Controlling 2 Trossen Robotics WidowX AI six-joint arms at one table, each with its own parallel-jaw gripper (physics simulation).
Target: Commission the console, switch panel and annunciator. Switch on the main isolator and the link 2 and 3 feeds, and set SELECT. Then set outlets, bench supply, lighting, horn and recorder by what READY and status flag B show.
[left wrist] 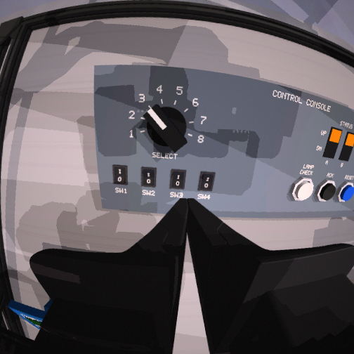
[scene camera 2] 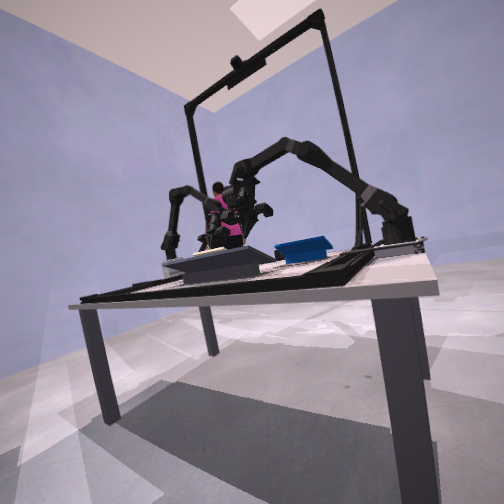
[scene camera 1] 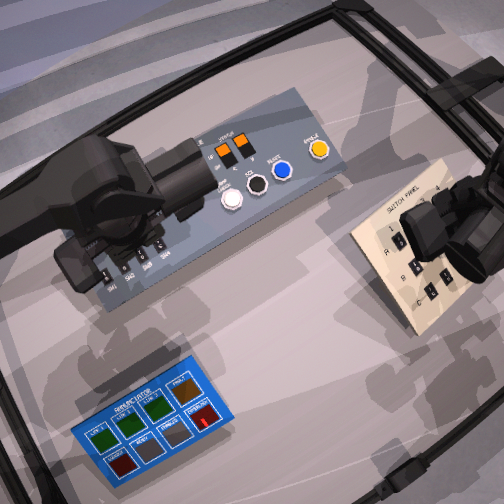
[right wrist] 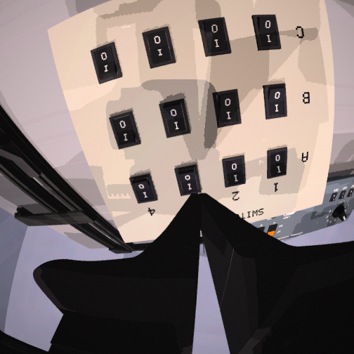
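The grey console (scene camera 1: 310, 115) (scene camera 2: 220, 260) (left wrist: 260, 170) has its SELECT knob (left wrist: 167, 125) pointing at 3. Status flag A (scene camera 1: 222, 150) (left wrist: 335, 135) and status flag B (scene camera 1: 241, 140) (left wrist: 349, 140) show orange at UP. The rocker positions of SW1 to SW4 are hard to tell. My left gripper (left wrist: 186, 204) is shut and empty, its tips seen just below SW3 (left wrist: 177, 179). My right gripper (right wrist: 197, 199) is shut and empty above the cream switch panel (scene camera 1: 370, 235) (right wrist: 310, 65), its tips seen by switch A3 (right wrist: 188, 179). On the blue annunciator (scene camera 1: 192, 367) (scene camera 2: 300, 245), the READY tile (scene camera 1: 148, 447) looks grey.
The console's LAMP CHECK (scene camera 1: 232, 199), ACK (scene camera 1: 257, 184), RESET (scene camera 1: 282, 170) and yellow (scene camera 1: 319, 149) buttons stand in a row. A black frame (scene camera 1: 280, 42) borders the table. Both arms cover parts of the panels in scene camera 1. A person in pink (scene camera 2: 232, 229) stands behind the table.
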